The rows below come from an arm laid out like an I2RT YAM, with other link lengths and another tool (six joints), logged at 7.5 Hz.
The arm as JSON. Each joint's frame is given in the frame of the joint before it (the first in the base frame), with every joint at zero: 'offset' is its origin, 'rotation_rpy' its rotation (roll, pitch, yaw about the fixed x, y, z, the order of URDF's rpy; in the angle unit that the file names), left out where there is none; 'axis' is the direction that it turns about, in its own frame. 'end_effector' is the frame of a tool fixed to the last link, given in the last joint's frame.
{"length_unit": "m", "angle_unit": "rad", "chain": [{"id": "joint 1", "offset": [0.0, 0.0, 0.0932], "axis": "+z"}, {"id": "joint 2", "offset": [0.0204, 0.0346, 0.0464], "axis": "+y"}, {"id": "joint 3", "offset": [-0.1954, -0.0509, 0.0], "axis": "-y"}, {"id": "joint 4", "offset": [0.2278, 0.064, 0.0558], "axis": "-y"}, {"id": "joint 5", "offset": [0.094, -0.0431, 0.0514], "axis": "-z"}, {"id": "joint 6", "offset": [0.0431, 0.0, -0.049], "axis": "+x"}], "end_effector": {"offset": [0.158, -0.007, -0.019], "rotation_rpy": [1.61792, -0.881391, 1.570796]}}
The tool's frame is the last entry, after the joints.
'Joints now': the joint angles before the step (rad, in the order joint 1, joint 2, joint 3, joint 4, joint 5, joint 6). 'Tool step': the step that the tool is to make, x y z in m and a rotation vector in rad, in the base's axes. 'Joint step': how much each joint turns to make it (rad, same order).
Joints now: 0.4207 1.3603 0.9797 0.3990 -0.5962 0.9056
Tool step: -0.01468 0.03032 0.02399 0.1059 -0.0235 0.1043
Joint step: 0.0542 0.0854 0.0322 0.1836 -0.0429 0.1093
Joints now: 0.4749 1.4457 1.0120 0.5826 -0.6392 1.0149
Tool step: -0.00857 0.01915 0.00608 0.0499 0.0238 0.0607
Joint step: 0.0378 0.0620 0.0314 0.0773 -0.0131 0.0730
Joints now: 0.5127 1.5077 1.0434 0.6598 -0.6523 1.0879
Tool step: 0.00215 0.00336 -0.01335 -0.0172 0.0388 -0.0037
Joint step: 0.0075 0.0140 -0.0030 -0.0236 0.0118 0.0027
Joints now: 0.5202 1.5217 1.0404 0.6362 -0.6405 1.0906
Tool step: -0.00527 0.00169 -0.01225 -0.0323 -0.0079 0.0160
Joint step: 0.0044 -0.0063 -0.0220 -0.0163 -0.0159 -0.0377
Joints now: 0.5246 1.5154 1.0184 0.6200 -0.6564 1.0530
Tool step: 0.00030 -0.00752 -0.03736 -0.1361 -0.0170 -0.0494
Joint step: 0.0068 -0.0560 -0.0471 -0.1572 0.0500 -0.1595
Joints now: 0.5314 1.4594 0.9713 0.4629 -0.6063 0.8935
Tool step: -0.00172 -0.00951 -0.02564 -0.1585 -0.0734 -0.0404
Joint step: 0.0159 -0.0628 -0.0141 -0.1753 0.0717 -0.1997
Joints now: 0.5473 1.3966 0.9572 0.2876 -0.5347 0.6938
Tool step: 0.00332 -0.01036 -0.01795 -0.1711 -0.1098 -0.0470
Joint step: 0.0277 -0.0405 0.0100 -0.1445 0.1137 -0.2078
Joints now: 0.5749 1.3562 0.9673 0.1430 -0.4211 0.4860
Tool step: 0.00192 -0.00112 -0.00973 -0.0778 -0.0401 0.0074
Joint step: 0.0088 0.0153 0.0258 -0.0558 0.0245 -0.0911
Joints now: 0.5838 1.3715 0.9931 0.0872 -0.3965 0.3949
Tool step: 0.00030 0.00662 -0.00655 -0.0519 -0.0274 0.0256
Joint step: 0.0173 0.0374 0.0393 -0.0321 0.0097 -0.0629
